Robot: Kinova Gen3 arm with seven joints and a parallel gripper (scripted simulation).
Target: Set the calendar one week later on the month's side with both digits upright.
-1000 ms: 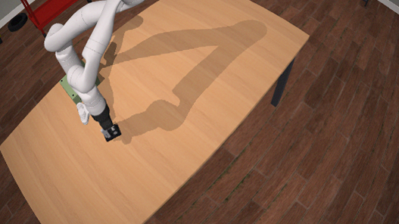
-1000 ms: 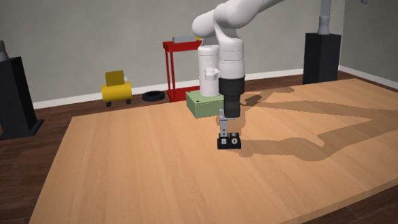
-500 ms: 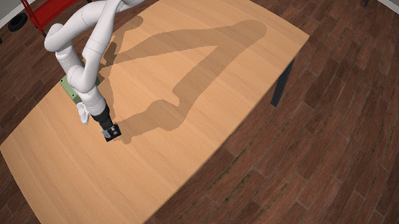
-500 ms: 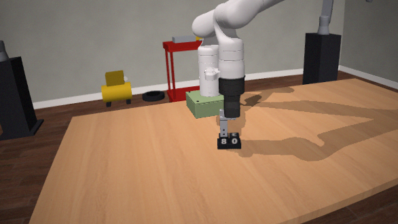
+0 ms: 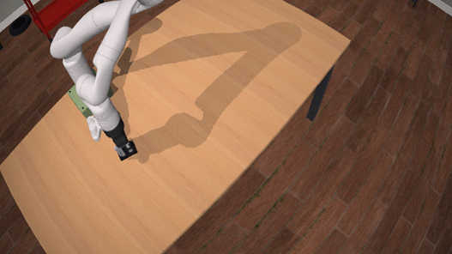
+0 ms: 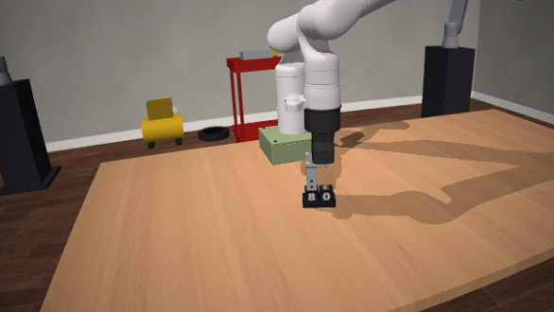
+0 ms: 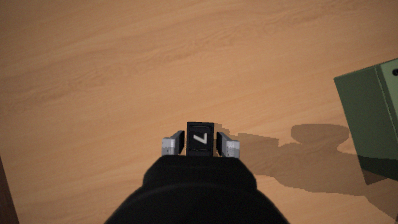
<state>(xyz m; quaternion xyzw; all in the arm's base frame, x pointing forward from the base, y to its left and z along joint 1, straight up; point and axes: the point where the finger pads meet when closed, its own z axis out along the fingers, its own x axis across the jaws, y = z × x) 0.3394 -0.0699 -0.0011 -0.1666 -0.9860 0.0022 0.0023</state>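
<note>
Now: hand 20 mm to the right of the black calendar tray and 60 mm above it.
</note>
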